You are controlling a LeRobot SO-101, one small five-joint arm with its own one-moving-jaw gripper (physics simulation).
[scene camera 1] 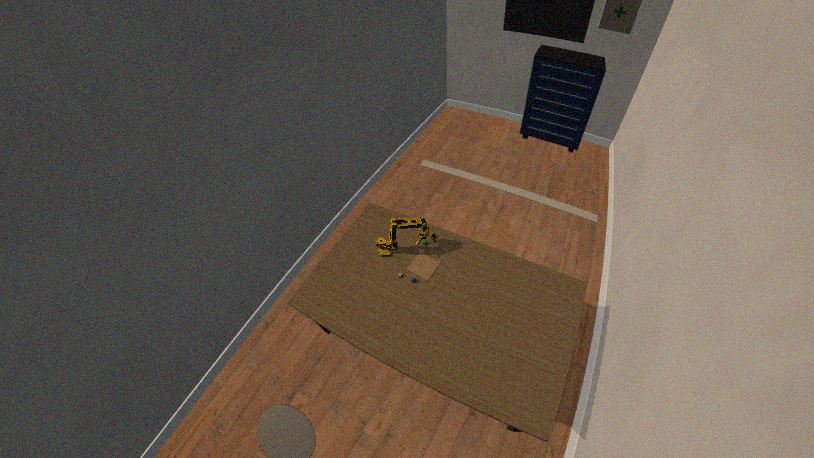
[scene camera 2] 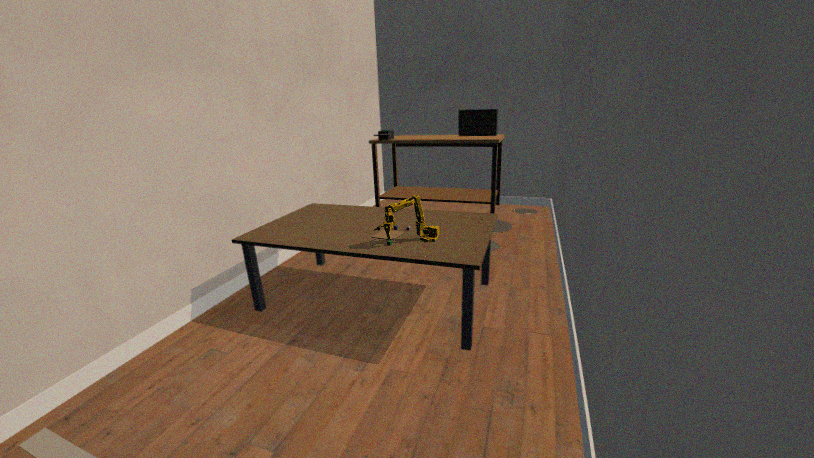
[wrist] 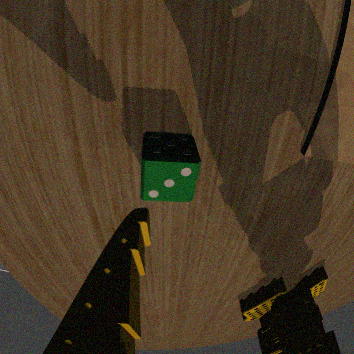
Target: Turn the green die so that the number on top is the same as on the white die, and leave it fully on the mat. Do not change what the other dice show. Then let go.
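The green die rests on the table beside the mat, off it. In the wrist view its lit upper face shows three pips and a dark side face shows several. The white die stands past the mat; its number is too small to read. My gripper is fully open and empty, above and around the green die's place. In the wrist view its notched fixed jaw ends just short of the die; the moving jaw is out of the picture.
The blue die lies near the white die, beside the mat. The arm's base stands on the table. The far table edge lies behind the green die in scene camera 1.
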